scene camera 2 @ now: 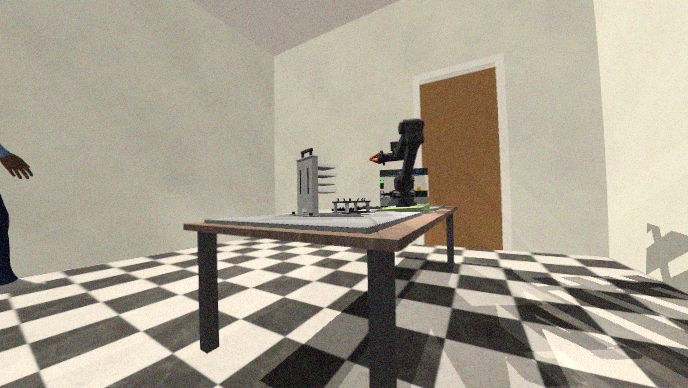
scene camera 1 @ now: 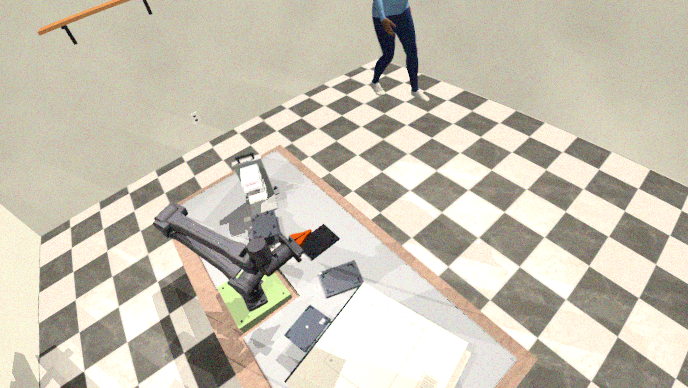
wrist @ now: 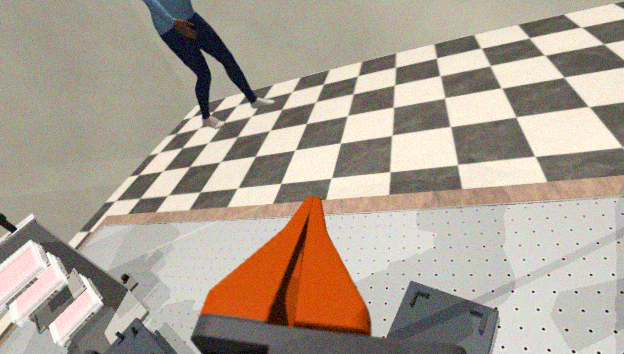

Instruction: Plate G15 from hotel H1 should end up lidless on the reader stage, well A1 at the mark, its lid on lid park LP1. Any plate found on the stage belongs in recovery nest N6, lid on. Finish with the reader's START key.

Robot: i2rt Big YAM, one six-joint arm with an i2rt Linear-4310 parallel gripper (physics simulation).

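Seen in the pictures: gripper, between the fingertips: [scene camera 2: 369, 159] [scene camera 1: 311, 230] [wrist: 314, 205]; arm's base, origin of its link: [scene camera 2: 406, 206] [scene camera 1: 254, 296].
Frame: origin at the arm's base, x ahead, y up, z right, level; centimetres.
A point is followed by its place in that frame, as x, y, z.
Observation:
My gripper [scene camera 1: 309, 232] @(30.0, 32.0, 9.0) [scene camera 2: 370, 158] @(30.0, 32.0, 9.0) [wrist: 314, 205] @(30.0, 32.0, 9.0) is shut and empty, its orange fingertips together high above the table. A grey hotel tower [scene camera 2: 307, 185] @(21.2, 11.1, -57.9) [wrist: 75, 257] @(29.0, 12.8, -53.0) holds several plates [scene camera 1: 251, 176] @(22.1, 21.2, -45.9) [scene camera 2: 326, 176] @(17.5, 16.2, -49.4) [wrist: 77, 315] @(20.9, 9.7, -43.0), pink-topped in the wrist view; their labels are unreadable. The big cream reader housing [scene camera 1: 400, 335] @(34.9, 27.0, 52.4) is at the table's near end. A dark slab [scene camera 1: 306, 330] @(12.9, 7.9, 28.2) lies by its edge; I cannot tell if it is the stage. A grey holder with corner brackets [scene camera 1: 341, 279] @(34.5, -1.2, 12.7) [wrist: 445, 317] @(39.2, -1.2, 13.0) appears empty. The START key and the LP1 and N6 labels cannot be made out.
A dark raised rack with pegs [scene camera 1: 263, 225] @(16.8, 3.6, -30.4) [scene camera 2: 351, 202] @(12.6, 3.0, -37.0) [wrist: 142, 340] @(22.3, 3.6, -31.8) stands between hotel and arm. A black square pad [scene camera 1: 321, 243] @(36.1, -1.4, -8.5) lies past the fingertips. The arm's base is on a green block [scene camera 1: 272, 300] @(6.0, 0.0, 5.9). A person [scene camera 1: 397, 40] [wrist: 197, 55] stands beyond the table.

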